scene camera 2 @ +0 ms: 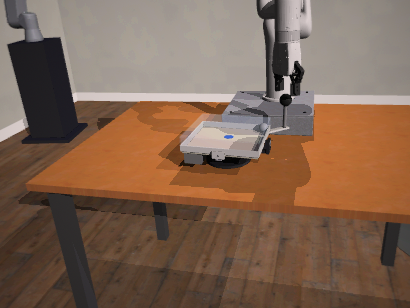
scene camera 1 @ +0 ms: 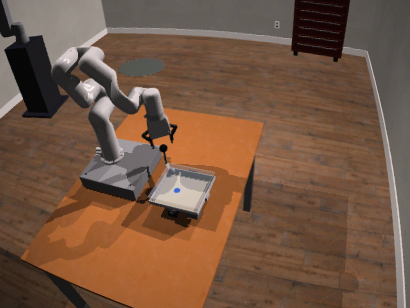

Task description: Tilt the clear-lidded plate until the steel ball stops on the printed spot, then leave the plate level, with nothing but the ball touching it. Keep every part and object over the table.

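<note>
The clear-lidded plate (scene camera 1: 172, 207) (scene camera 2: 235, 154) is a shallow, pale square tray on a dark round pivot base (scene camera 2: 229, 163). Whether it is exactly level I cannot tell. The grey steel ball (scene camera 1: 170, 169) (scene camera 2: 263, 127) rests in the corner beside the handle, away from the blue printed spot (scene camera 1: 177, 190) (scene camera 2: 228, 136). A black knob (scene camera 1: 163, 148) (scene camera 2: 285, 100) tops the thin upright handle rod joined to that corner. My gripper (scene camera 1: 162, 143) (scene camera 2: 287, 91) is wide open and empty, with its fingertips just above the knob. The views do not settle whether a finger touches it.
The arm's grey base block (scene camera 1: 112, 187) (scene camera 2: 295, 124) stands on the orange table (scene camera 1: 220, 135) (scene camera 2: 125, 180), close behind the plate. The table's long edge lies beyond the plate on the side away from the base. A black pedestal (scene camera 1: 35, 75) (scene camera 2: 44, 90) stands on the floor.
</note>
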